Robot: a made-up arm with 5 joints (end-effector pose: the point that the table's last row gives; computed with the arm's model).
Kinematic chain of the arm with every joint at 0, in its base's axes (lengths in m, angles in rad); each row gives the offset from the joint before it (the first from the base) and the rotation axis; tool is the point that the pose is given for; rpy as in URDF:
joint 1: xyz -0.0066 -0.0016 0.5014 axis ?
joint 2: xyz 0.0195 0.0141 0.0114 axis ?
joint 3: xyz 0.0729 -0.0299 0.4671 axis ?
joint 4: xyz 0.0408 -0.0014 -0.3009 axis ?
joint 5: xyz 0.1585 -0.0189 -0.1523 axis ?
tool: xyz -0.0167 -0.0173 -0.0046 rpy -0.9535 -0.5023 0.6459
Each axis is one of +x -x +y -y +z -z.
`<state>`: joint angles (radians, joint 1 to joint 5).
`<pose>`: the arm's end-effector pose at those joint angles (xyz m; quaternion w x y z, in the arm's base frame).
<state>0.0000 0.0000 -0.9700 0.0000 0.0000</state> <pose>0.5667 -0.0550 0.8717 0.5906 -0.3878 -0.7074 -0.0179</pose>
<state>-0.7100 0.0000 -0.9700 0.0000 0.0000</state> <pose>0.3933 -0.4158 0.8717 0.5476 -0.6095 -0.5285 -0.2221</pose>
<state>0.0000 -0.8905 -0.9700 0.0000 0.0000</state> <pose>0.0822 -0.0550 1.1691 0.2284 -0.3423 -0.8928 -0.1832</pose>
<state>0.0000 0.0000 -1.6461 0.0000 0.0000</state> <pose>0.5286 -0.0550 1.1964 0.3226 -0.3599 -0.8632 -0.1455</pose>
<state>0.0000 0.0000 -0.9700 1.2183 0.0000</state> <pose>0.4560 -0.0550 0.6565 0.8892 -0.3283 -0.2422 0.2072</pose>
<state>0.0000 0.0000 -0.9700 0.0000 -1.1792</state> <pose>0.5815 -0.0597 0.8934 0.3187 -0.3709 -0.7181 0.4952</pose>
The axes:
joint 1: +z
joint 2: +y
joint 3: +y
joint 4: +y
joint 5: -z

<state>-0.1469 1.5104 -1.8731 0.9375 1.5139</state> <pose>0.6507 -0.1195 -0.0066 0.6823 -0.5918 0.2389 -0.3567</pose>
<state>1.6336 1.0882 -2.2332 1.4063 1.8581</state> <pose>-0.0454 0.8568 0.3884 0.8050 -0.4983 -0.3044 0.1049</pose>
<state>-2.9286 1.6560 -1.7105 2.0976 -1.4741</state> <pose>-0.3278 -0.0154 0.0185 0.4555 0.2455 -0.5570 -0.6496</pose>
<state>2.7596 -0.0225 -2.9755 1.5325 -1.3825</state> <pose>-0.2259 0.1466 1.4400 0.4431 -0.6309 0.6146 -0.1666</pose>
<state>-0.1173 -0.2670 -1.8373 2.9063 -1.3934</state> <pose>0.1976 -0.0816 0.9376 0.7335 0.2072 -0.2538 0.5955</pose>
